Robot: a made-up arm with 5 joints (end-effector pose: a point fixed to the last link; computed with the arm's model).
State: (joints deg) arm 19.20 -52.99 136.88 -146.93 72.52
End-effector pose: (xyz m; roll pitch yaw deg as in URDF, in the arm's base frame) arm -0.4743 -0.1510 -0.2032 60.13 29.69 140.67
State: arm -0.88 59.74 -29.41 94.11 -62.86
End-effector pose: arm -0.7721 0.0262 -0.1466 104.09 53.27 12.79
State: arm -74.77 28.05 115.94 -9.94 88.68
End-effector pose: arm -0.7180 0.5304 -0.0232 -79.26 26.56 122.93
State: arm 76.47 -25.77 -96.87 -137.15 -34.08
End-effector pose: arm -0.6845 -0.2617 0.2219 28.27 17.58 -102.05
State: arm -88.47 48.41 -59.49 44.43 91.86
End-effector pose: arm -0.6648 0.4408 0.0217 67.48 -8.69 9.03
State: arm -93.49 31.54 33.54 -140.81 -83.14
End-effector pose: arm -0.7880 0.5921 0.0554 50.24 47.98 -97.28
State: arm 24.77 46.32 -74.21 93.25 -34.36
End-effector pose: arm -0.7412 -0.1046 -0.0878 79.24 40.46 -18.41
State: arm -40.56 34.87 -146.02 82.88 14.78
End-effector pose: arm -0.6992 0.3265 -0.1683 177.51 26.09 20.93
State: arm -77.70 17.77 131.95 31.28 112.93
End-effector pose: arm -0.7166 0.5620 -0.0449 -141.79 28.92 67.63
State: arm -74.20 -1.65 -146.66 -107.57 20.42
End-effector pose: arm -0.6768 0.4619 -0.1357 120.09 -7.96 166.53
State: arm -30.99 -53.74 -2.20 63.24 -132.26
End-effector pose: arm -0.4292 0.3245 -0.2529 128.21 -72.74 21.86
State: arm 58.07 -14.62 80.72 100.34 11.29
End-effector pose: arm -0.6230 -0.2500 0.1393 -153.68 -15.26 22.24
